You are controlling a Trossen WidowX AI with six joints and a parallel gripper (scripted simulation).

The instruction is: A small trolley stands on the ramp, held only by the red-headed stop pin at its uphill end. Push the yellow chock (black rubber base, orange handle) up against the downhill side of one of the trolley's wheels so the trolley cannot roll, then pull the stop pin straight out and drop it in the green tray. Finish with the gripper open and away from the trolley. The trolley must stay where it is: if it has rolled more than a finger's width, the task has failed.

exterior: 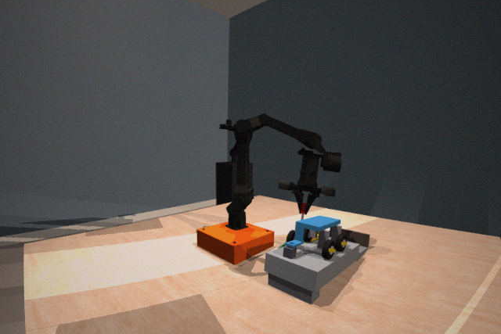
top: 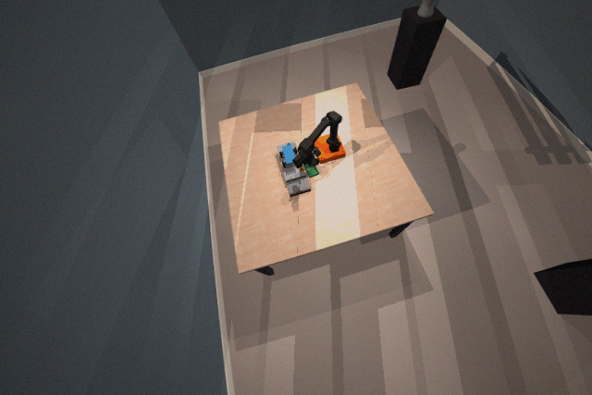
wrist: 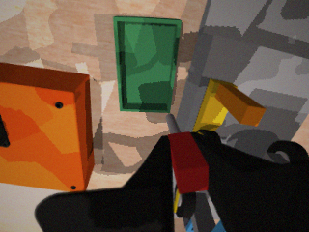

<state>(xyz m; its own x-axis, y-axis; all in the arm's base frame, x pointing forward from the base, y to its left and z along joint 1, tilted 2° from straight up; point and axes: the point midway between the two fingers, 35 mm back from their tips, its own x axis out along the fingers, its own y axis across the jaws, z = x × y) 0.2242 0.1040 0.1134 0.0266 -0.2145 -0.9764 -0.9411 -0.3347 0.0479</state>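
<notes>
The red-headed stop pin lies right at my gripper tip. The rest, counted from my gripper tip: yellow chock: 50 mm below, 50 mm ahead; then blue-topped trolley: 110 mm ahead, 90 mm to the right, 20 mm below; then green tray: 140 mm below, 20 mm behind.
</notes>
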